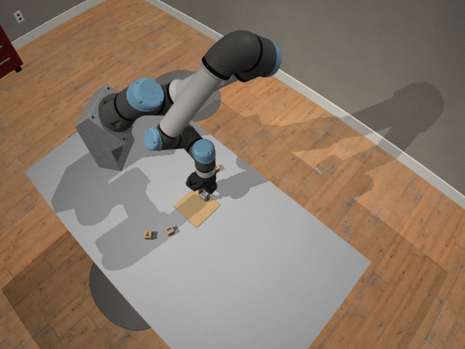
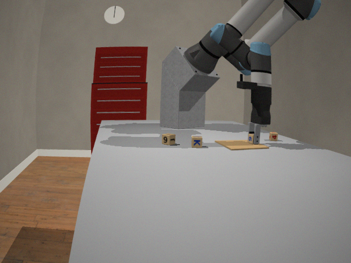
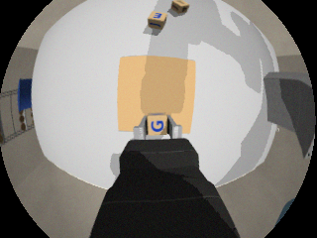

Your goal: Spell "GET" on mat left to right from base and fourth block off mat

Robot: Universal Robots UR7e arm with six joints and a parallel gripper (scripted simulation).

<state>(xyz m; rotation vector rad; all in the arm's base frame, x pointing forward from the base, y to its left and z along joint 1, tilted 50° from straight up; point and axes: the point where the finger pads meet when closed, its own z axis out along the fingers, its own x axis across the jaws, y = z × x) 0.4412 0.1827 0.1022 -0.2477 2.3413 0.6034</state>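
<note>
Now: hand 2 cm short of the tan mat, 4 cm to the left of it and 2 cm above it. Round my hand: E block 8 cm ahead, 19 cm to the right, 1 cm below.
</note>
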